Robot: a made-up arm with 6 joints.
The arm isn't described. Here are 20 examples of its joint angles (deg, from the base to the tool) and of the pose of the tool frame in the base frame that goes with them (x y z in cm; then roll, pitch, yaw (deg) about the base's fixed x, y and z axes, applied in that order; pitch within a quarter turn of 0, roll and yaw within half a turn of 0).
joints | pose
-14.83 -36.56 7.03 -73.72 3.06 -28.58 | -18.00 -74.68 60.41 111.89 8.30 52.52
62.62 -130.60 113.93 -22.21 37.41 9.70 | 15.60 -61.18 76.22 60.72 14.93 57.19
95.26 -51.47 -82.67 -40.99 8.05 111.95 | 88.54 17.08 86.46 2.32 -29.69 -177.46
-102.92 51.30 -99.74 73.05 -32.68 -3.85 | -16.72 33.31 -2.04 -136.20 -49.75 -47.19
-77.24 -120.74 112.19 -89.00 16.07 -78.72 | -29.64 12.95 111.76 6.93 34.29 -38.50
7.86 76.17 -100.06 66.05 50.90 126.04 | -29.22 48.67 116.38 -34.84 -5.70 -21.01
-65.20 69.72 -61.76 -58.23 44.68 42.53 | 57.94 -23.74 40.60 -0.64 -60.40 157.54
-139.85 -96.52 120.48 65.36 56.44 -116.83 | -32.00 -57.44 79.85 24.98 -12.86 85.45
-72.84 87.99 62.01 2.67 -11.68 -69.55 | 35.93 19.24 85.65 -156.35 48.06 -145.25
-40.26 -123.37 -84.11 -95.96 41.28 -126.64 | 25.72 -66.61 25.20 122.44 -50.76 67.48
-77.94 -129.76 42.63 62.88 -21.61 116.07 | 56.81 23.46 102.89 -109.95 62.75 -98.10
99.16 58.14 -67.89 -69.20 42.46 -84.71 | 55.61 -16.40 35.45 68.88 -47.32 135.20
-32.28 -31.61 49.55 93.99 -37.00 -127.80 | -54.71 12.23 118.65 103.41 40.15 -79.53
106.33 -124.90 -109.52 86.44 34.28 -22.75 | -27.26 55.07 42.72 -109.29 -11.53 -27.51
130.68 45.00 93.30 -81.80 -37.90 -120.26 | -15.43 13.31 128.23 17.68 57.79 87.65
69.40 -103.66 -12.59 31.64 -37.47 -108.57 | 59.63 57.96 47.48 -145.07 22.37 -133.21
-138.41 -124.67 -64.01 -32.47 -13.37 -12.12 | -27.03 -8.65 -16.59 172.94 -56.94 71.09
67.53 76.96 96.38 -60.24 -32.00 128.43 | -48.40 75.13 78.25 -68.21 -3.78 -5.39
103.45 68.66 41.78 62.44 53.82 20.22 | 30.22 69.31 61.11 163.00 47.55 -105.33
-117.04 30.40 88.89 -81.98 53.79 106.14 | -8.63 -92.49 62.99 -95.83 15.50 152.52
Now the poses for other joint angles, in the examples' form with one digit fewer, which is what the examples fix.
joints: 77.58 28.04 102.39 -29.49 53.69 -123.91
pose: -7.8 69.2 67.2 40.2 -36.2 -77.7
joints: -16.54 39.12 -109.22 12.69 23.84 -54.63
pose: -14.3 -67.5 42.2 103.4 -25.6 47.8
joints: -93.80 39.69 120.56 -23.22 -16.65 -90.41
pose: 1.4 11.5 118.9 89.9 63.0 164.7
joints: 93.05 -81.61 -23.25 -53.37 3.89 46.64
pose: 71.6 -4.0 97.0 -65.0 3.4 -156.5
